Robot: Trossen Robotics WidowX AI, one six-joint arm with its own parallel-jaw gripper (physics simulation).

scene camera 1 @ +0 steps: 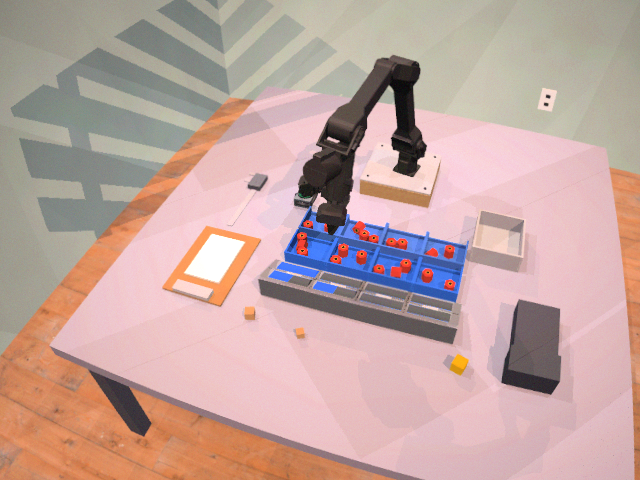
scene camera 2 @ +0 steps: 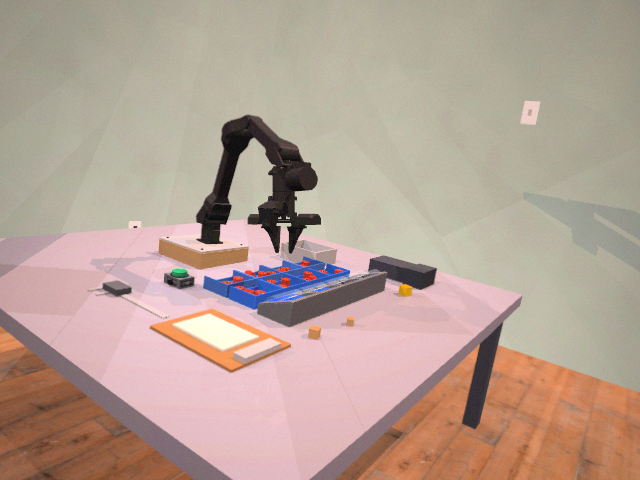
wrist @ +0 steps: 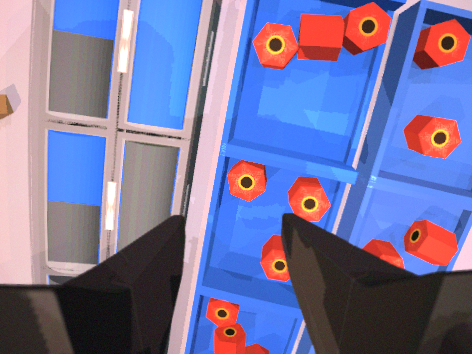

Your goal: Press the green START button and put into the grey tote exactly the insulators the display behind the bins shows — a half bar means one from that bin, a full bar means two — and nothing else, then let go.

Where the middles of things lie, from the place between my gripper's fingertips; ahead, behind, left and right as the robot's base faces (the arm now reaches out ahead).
I see the grey tote (scene camera 1: 498,241) 26 cm behind my hand, 35 cm to the left of it and 9 cm below it. The rest, counted from my hand: dark box (scene camera 1: 532,362) (2 cm ahead, 52 cm to the left, 9 cm below).
